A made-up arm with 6 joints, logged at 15 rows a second.
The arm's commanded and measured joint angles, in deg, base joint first. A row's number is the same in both.
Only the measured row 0 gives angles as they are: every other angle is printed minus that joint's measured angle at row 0.
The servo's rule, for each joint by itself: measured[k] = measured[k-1] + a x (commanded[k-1-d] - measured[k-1]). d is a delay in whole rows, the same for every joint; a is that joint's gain. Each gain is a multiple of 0.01, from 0.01 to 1. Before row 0 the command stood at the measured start. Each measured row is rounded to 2 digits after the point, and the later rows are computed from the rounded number. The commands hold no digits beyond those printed.
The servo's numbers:
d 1
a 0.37 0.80 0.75 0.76 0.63 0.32
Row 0, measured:
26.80 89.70 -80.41 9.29 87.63 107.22
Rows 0 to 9, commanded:
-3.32 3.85 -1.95 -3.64 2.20 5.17
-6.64 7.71 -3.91 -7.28 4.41 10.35
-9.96 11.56 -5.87 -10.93 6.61 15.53
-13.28 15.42 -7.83 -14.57 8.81 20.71
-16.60 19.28 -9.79 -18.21 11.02 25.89
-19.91 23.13 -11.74 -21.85 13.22 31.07
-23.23 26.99 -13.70 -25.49 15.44 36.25
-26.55 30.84 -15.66 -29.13 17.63 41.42
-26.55 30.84 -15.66 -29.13 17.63 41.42
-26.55 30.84 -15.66 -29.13 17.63 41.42
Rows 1 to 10, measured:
0.00 0.00 0.00 0.00 0.00 0.00
-1.23 3.08 -1.46 -2.77 1.39 1.65
-3.23 6.78 -3.30 -6.20 3.29 4.43
-5.72 10.60 -5.23 -9.79 5.38 7.98
-8.52 14.46 -7.18 -13.42 7.54 12.05
-11.51 18.32 -9.14 -17.06 9.73 16.48
-14.62 22.17 -11.09 -20.70 11.93 21.15
-17.81 26.03 -13.05 -24.34 14.14 25.98
-21.04 29.88 -15.01 -27.98 16.34 30.92
-23.08 30.65 -15.50 -28.85 17.15 34.28

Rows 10 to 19, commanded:
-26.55 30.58 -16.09 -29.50 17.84 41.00
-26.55 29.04 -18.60 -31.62 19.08 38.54
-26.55 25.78 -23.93 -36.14 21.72 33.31
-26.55 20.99 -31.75 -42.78 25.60 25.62
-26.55 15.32 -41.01 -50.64 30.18 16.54
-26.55 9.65 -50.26 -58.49 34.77 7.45
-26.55 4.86 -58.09 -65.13 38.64 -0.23
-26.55 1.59 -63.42 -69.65 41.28 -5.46
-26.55 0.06 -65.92 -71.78 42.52 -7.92
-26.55 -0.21 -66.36 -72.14 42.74 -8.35
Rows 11 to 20, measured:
-24.36 30.80 -15.62 -29.06 17.45 36.56
-25.17 30.62 -15.97 -29.39 17.70 37.98
-25.68 29.36 -17.94 -31.08 18.57 38.16
-26.00 26.50 -22.43 -34.93 20.55 36.61
-26.20 22.09 -29.42 -40.90 23.73 33.09
-26.33 16.67 -38.11 -48.30 27.79 27.79
-26.41 11.05 -47.22 -56.04 32.19 21.28
-26.46 6.10 -55.37 -62.95 36.25 14.40
-26.49 2.49 -61.41 -68.04 39.42 8.04
-26.51 0.55 -64.79 -70.88 41.37 2.93

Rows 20 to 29, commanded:
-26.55 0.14 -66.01 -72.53 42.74 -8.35
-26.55 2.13 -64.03 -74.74 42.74 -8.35
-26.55 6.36 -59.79 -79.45 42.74 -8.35
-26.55 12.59 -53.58 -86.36 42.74 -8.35
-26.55 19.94 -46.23 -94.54 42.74 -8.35
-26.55 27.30 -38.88 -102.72 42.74 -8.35
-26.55 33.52 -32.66 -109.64 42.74 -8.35
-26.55 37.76 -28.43 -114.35 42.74 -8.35
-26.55 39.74 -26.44 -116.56 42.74 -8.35
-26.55 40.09 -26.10 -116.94 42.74 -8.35
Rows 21 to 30, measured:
-26.52 -0.06 -65.97 -71.84 42.23 -0.68
-26.53 0.10 -66.00 -72.36 42.55 -3.13
-26.54 1.72 -64.52 -74.17 42.67 -4.80
-26.54 5.43 -60.97 -78.18 42.71 -5.94
-26.54 11.16 -55.43 -84.40 42.73 -6.71
-26.54 18.18 -48.53 -92.11 42.74 -7.23
-26.54 25.48 -41.29 -100.17 42.74 -7.59
-26.54 31.91 -34.82 -107.37 42.74 -7.83
-26.54 36.59 -30.03 -112.67 42.74 -8.00
-26.54 39.11 -27.34 -115.63 42.74 -8.11

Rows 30 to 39, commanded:
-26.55 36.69 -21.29 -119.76 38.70 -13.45
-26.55 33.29 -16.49 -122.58 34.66 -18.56
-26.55 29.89 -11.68 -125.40 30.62 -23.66
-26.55 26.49 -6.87 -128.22 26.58 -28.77
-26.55 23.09 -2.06 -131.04 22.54 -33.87
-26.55 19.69 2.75 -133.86 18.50 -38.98
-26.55 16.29 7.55 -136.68 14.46 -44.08
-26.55 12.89 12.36 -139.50 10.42 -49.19
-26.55 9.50 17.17 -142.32 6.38 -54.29
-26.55 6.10 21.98 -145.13 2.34 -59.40
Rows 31 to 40, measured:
-26.54 39.89 -26.41 -116.63 42.74 -8.19
-26.54 37.33 -22.57 -119.01 40.19 -9.87
-26.54 34.10 -18.01 -121.72 36.71 -12.65
-26.54 30.73 -13.26 -124.52 32.87 -16.17
-26.54 27.34 -8.47 -127.33 28.91 -20.20
-26.54 23.94 -3.66 -130.15 24.90 -24.57
-26.54 20.54 1.15 -132.97 20.87 -29.18
-26.54 17.14 5.95 -135.79 16.83 -33.95
-26.54 13.74 10.76 -138.61 12.79 -38.83
-26.54 10.35 15.57 -141.43 8.75 -43.78

